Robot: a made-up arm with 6 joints. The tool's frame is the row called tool. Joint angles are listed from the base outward. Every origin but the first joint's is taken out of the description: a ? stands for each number. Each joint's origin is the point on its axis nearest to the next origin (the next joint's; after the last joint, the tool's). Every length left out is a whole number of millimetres.
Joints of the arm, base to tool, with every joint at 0 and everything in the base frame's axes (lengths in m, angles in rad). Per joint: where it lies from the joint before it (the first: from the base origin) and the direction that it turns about. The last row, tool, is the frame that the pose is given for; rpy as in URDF.
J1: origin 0.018 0.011 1.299 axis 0 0 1
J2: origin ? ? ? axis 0 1 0
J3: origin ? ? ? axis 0 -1 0
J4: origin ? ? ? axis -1 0 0
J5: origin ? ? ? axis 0 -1 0
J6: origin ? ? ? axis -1 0 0
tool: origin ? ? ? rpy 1.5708 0 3.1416
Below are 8 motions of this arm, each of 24 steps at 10 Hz.
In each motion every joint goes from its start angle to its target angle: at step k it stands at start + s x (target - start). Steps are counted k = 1, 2, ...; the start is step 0. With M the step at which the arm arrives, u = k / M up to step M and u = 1 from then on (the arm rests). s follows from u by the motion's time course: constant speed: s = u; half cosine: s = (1 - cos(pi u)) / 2; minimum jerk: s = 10 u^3 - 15 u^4 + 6 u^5.
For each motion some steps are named. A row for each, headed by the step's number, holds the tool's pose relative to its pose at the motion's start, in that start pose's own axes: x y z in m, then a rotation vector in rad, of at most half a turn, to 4 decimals.
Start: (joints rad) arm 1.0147 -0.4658 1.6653 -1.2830 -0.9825 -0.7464
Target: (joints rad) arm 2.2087 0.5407 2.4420 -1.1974 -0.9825 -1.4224
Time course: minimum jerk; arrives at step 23
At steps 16, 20, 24:
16: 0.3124 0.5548 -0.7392 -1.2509 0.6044 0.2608
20: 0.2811 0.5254 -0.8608 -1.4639 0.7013 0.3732
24: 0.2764 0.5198 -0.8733 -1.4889 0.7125 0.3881

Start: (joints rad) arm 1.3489 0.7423 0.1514 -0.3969 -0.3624 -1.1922
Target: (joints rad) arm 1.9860 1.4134 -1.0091 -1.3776 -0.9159 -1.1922
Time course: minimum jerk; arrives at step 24
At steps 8, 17, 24:
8: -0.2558 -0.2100 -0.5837 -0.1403 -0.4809 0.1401
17: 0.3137 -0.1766 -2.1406 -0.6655 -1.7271 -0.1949
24: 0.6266 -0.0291 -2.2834 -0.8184 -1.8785 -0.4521

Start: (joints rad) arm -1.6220 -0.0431 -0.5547 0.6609 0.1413 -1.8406
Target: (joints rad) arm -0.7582 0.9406 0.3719 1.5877 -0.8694 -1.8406
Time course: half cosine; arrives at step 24
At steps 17, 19, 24:
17: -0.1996 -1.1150 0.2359 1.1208 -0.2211 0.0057
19: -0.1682 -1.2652 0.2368 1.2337 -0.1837 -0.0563
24: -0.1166 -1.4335 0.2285 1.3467 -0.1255 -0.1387

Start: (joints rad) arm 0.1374 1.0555 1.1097 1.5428 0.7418 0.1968
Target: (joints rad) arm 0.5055 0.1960 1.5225 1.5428 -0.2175 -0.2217
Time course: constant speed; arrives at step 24
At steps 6, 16, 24:
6: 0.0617 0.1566 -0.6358 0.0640 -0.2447 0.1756
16: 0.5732 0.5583 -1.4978 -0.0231 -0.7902 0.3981
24: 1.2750 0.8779 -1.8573 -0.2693 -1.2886 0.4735

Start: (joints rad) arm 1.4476 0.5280 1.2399 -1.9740 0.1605 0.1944
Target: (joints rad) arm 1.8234 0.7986 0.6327 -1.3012 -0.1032 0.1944
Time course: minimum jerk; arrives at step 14
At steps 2, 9, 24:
2: -0.0072 -0.0074 -0.0383 0.0132 -0.0184 0.0081
9: 0.2264 -0.3482 -1.2304 0.4218 -0.5907 0.4791
24: 0.4961 -0.4595 -1.5658 0.5480 -0.7697 0.7202

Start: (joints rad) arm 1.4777 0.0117 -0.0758 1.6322 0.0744 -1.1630
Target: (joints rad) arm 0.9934 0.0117 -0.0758 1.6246 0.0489 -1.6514
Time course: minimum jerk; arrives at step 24
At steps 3, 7, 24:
3: 0.0014 -0.0061 -0.0116 -0.0087 -0.0073 0.0036
7: 0.0177 -0.0579 -0.1097 -0.0822 -0.0706 0.0316
24: 0.2746 -0.3697 -0.6710 -0.5292 -0.5023 0.1082

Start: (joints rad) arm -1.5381 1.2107 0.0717 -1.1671 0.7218 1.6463
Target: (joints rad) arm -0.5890 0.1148 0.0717 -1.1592 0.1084 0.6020
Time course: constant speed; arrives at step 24
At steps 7, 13, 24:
7: 0.5191 0.5718 -0.0348 -0.3197 0.2265 -0.4088
13: 1.1485 0.8577 -0.0786 -0.5478 0.5652 -0.6916
24: 2.3599 0.7696 -0.3716 -0.7760 1.4472 -0.9382

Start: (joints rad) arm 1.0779 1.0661 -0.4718 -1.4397 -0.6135 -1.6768
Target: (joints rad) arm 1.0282 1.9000 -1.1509 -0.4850 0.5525 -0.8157
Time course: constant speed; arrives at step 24
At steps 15, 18, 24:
15: -0.0154 1.3580 0.0099 0.7830 0.0979 -1.0154
18: 0.1014 1.5691 -0.0779 0.9864 -0.0265 -1.1496
24: 0.4079 1.8686 -0.3096 1.3925 -0.3729 -1.2666

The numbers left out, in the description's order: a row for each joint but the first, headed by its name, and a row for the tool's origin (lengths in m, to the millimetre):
J2: 0.116 -0.008 0
J3: -0.023 0 0.646
J4: 1.446 0 0.273
J5: 0 0.031 -0.018
J6: 0.148 0 -0.016
tool: 0 -0.008 -0.023

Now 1 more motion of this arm.
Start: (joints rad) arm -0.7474 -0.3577 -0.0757 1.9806 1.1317 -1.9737
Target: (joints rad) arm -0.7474 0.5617 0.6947 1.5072 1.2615 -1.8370
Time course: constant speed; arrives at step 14
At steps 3, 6, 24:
3: -0.0781 0.0127 -0.1101 -0.0398 0.0664 -0.0593
6: -0.1627 0.0025 -0.2229 -0.0785 0.1286 -0.1230
24: -0.4007 -0.1404 -0.5060 -0.1762 0.2706 -0.3135

